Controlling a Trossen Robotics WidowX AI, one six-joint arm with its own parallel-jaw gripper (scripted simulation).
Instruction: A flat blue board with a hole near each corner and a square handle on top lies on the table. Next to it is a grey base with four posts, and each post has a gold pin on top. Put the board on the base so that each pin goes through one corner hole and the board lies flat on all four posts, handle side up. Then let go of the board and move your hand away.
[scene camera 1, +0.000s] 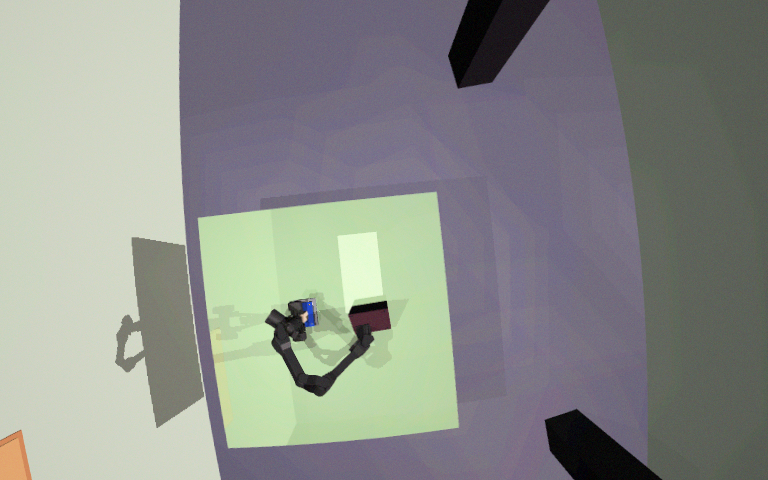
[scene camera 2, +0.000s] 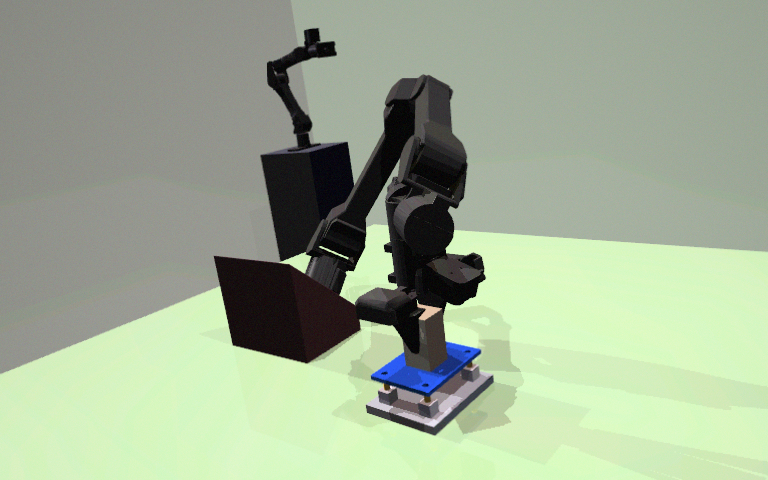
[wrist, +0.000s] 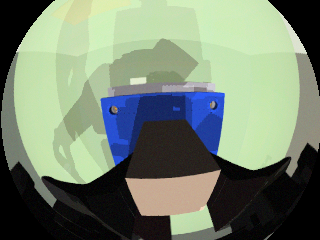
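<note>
My gripper (scene camera 2: 425, 346), also visible in the wrist view (wrist: 167, 151), holding a blue board. Grey base (scene camera 2: 455, 395), likewise in the wrist view (wrist: 176, 86).
</note>
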